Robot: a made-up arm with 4 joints.
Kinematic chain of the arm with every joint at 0, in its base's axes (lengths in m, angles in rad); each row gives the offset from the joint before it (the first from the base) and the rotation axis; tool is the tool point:
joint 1: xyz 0 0 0.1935 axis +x
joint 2: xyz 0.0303 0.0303 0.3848 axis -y
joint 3: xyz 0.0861 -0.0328 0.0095 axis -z
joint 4: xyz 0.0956 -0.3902 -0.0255 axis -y
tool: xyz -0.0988 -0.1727 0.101
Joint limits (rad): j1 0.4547..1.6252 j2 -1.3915..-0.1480 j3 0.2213..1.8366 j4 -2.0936..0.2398
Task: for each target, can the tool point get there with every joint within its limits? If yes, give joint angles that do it. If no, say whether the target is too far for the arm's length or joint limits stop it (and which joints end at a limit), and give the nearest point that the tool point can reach.
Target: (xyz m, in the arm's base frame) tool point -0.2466 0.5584 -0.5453
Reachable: no: joint limits stop it (at a limit: joint 1, joint 2, joint 3, joint 4) | nearest point 0.0829 -0.1689 -0.4193 | short by 0.808 m
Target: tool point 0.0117 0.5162 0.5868
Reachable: no: joint limits stop it (at a limit: joint 1, joint 2, joint 3, joint 4) | nearest point -0.4068 -0.0719 0.7252 | short by 0.735 m
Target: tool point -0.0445 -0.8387 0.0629
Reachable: yes | joints 1.4313 -1.1591 1.1570 -0.1985
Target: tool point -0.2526 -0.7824 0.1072
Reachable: yes | joints 1.3388 -0.6936 1.4314 -1.4590
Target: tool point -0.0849 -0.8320 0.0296
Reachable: yes | joints 1.3233 -1.0812 1.2675 -1.6190
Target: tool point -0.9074 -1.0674 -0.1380
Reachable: no: too far | nearest point -0.3783 -0.6812 0.0254 | short by 0.675 m
